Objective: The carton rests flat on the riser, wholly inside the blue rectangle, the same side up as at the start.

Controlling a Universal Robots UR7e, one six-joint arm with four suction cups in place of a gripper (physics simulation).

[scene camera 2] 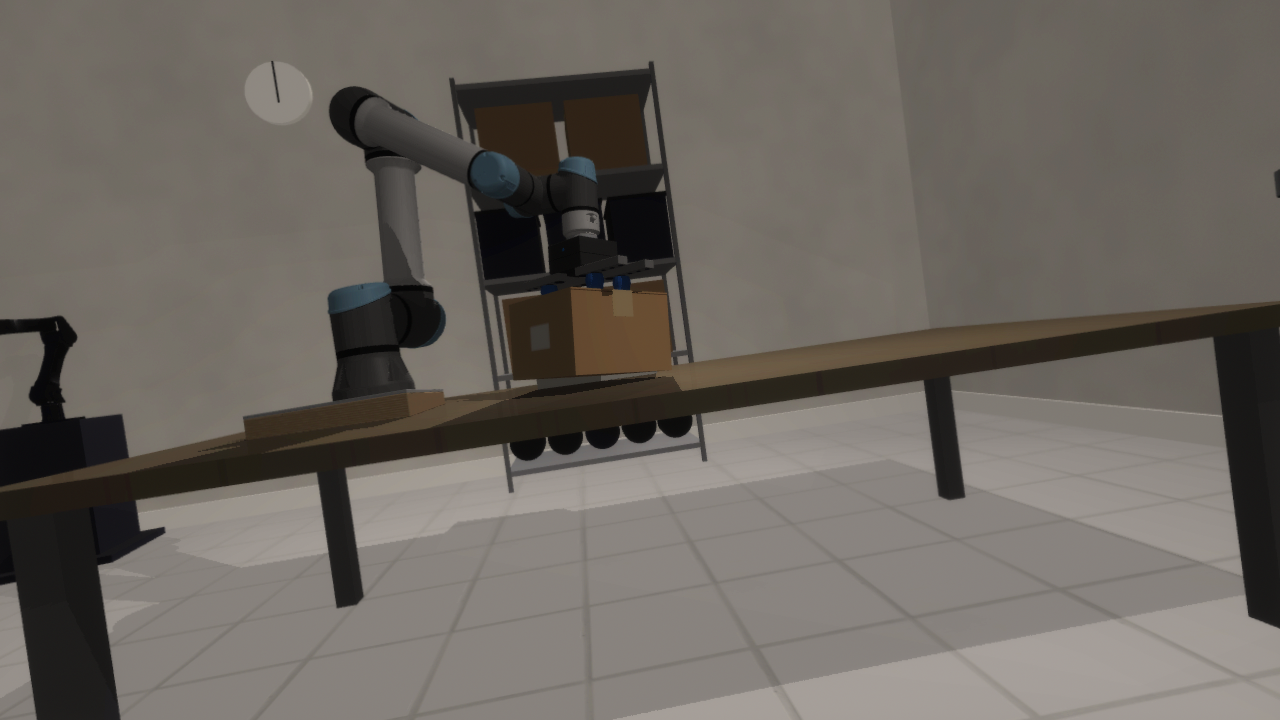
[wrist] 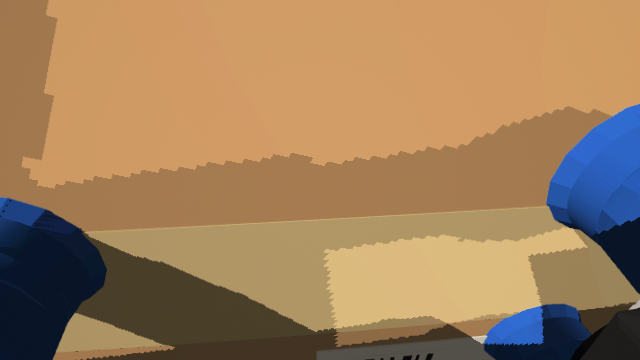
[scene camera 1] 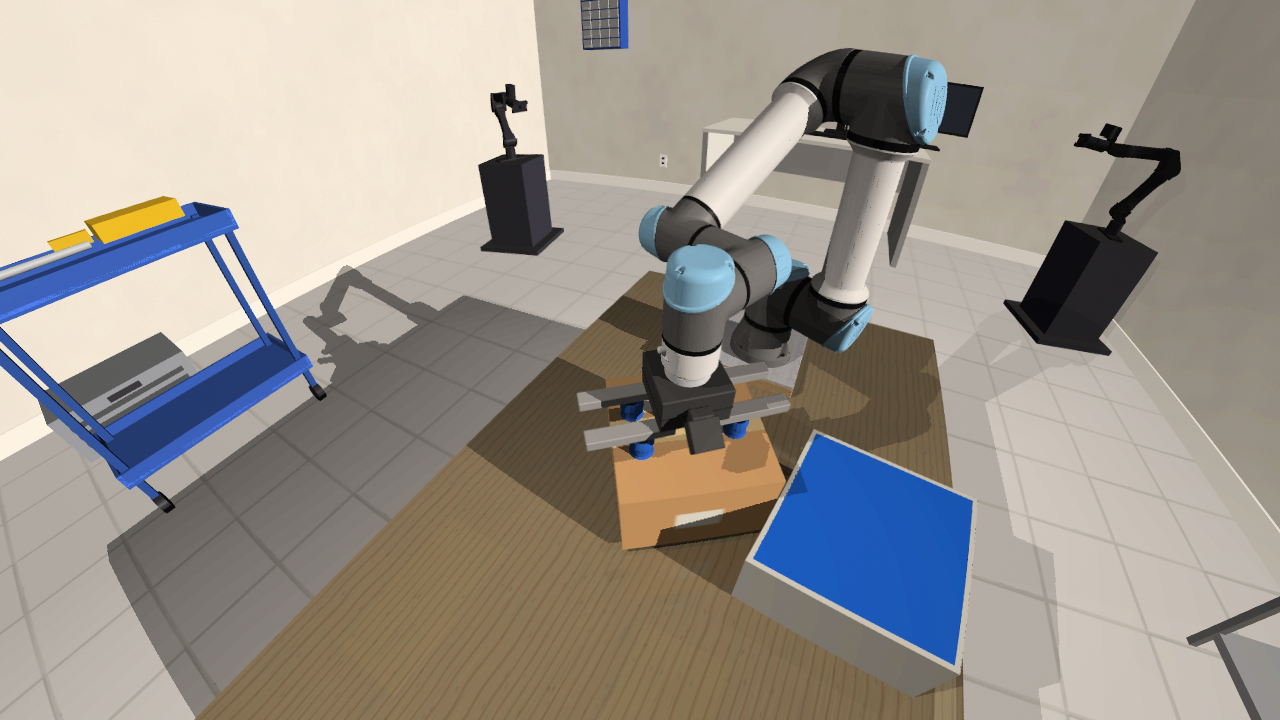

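A brown carton (scene camera 1: 693, 483) (scene camera 2: 620, 335) (wrist: 300, 75) hangs level, a little above the table, left of the riser in scene camera 1. My gripper (scene camera 1: 684, 428) (scene camera 2: 586, 284) has its suction cups on the carton's top and holds it. In the wrist view the carton's top, with a tape strip (wrist: 200, 250) and part of a barcode label (wrist: 395, 352), lies under the blue cups (wrist: 600, 175). The grey riser (scene camera 1: 832, 620) stands on the table beside the carton, its top covered by the blue rectangle (scene camera 1: 881, 546). Some cup contacts are hidden.
The wooden table (scene camera 1: 465, 617) (scene camera 2: 850, 354) carries the arm's base. A blue cart (scene camera 1: 116, 268) stands at the left. Two dark pedestals (scene camera 1: 514, 201) (scene camera 1: 1087, 286) with small arms stand behind. A shelf rack (scene camera 2: 554, 86) stands behind the carton in scene camera 2.
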